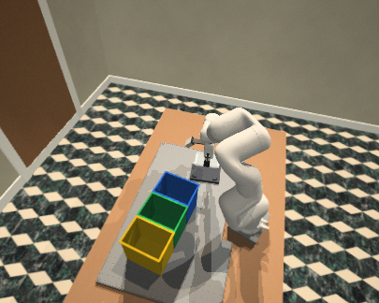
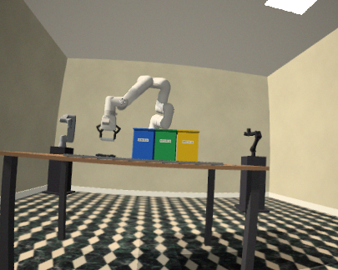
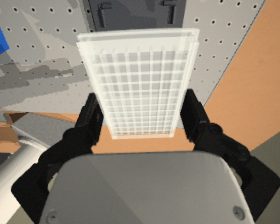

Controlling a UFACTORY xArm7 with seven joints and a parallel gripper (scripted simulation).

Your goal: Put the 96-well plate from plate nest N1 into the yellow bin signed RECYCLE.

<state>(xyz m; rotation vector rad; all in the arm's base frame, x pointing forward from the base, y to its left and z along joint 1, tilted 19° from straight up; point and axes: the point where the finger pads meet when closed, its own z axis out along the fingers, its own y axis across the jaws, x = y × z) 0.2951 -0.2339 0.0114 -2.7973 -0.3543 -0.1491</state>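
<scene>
Right now my hand is 120 mm above the dark plate nest. The rest, counted from my hand: blue bin: 50 mm ahead, 270 mm to the left, 40 mm below; then white 96-well plate: 10 mm below; then green bin: 50 mm ahead, 400 mm to the left, 40 mm below.
</scene>
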